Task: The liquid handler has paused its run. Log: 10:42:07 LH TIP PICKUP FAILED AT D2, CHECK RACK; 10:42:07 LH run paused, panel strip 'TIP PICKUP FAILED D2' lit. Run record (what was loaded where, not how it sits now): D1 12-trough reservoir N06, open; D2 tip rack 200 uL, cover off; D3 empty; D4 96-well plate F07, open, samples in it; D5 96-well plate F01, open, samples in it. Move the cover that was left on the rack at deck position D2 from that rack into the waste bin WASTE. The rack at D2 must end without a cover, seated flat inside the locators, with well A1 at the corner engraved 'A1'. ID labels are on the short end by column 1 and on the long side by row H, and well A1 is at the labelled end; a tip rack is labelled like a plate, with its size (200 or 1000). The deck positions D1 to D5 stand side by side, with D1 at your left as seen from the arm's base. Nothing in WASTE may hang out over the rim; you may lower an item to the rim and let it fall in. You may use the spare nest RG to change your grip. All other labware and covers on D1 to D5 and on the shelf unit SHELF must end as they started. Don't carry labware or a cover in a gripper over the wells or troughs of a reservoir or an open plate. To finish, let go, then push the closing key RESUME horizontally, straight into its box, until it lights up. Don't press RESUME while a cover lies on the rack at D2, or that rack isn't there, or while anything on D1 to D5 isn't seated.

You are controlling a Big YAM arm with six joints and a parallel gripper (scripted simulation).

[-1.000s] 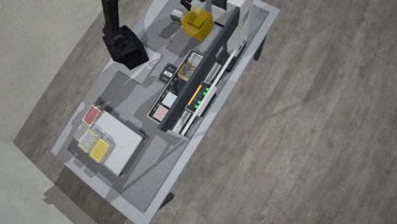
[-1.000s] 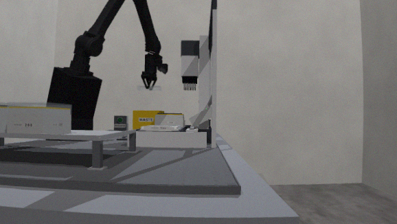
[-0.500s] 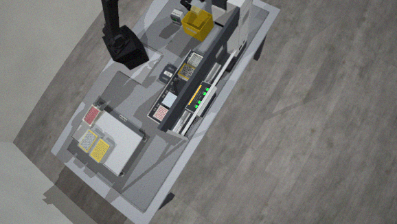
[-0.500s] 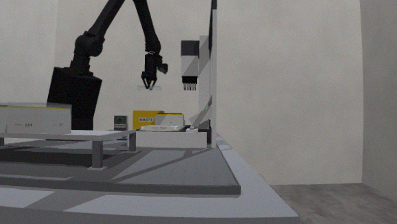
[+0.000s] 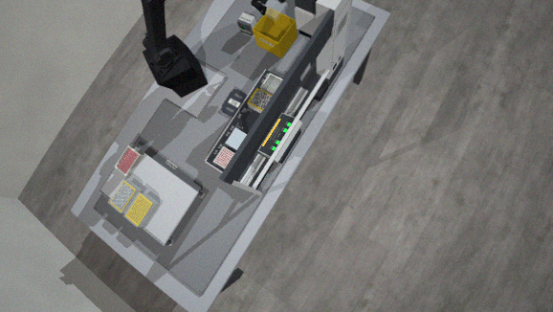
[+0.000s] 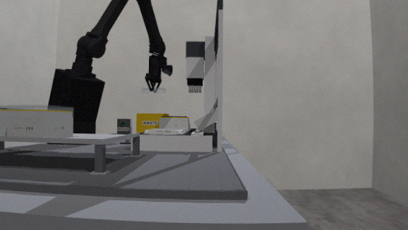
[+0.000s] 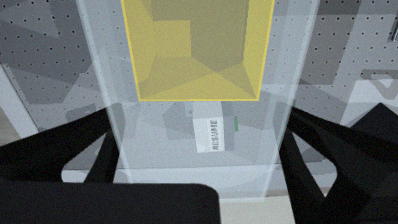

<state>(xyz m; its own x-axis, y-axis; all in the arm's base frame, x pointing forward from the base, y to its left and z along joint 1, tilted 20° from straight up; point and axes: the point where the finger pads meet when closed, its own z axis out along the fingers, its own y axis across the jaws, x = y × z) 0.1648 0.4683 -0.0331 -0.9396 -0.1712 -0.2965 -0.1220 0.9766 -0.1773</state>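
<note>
Right now the yellow waste bin is 230 mm below my hand. From my hand the other things lie so: pipetting head: 240 mm ahead, 120 mm above, 10 mm to the left; then clear cover: right at my hand; then resume box: 200 mm below, 150 mm behind, 60 mm to the right.
</note>
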